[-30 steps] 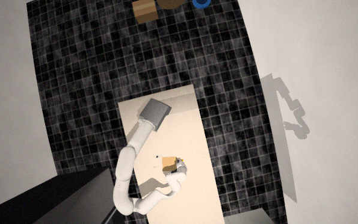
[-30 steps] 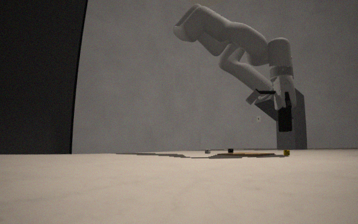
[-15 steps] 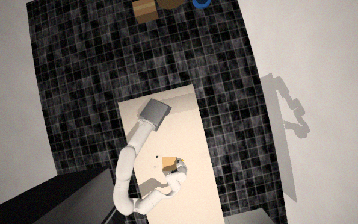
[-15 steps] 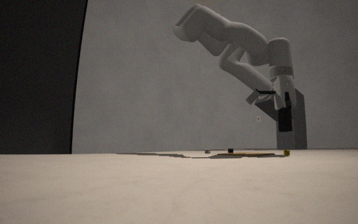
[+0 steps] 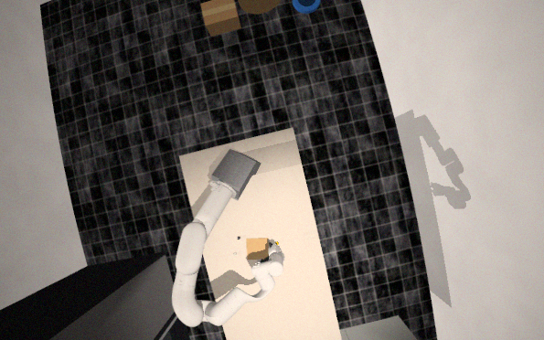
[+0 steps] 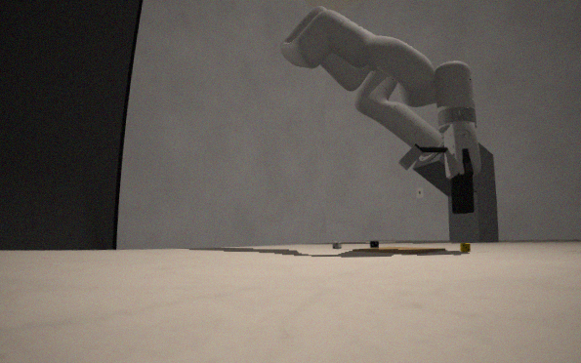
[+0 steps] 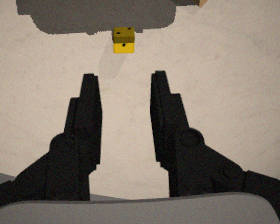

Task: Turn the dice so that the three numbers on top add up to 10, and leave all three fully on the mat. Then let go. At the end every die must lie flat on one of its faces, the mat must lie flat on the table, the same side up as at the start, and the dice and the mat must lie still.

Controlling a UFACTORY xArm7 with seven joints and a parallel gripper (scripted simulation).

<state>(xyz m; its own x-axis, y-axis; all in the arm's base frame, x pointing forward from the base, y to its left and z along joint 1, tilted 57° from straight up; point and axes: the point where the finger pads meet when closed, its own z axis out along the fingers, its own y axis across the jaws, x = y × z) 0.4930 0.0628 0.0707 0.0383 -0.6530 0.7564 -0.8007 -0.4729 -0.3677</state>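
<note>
Right now the yellow die is 90 mm below my hand. From my hand the other things lie so: pale die: 90 mm behind, 260 mm to the right, 90 mm below; then tan mat: 40 mm behind, 120 mm to the right, 90 mm below; then black die: 160 mm behind, 180 mm to the right, 90 mm below.
</note>
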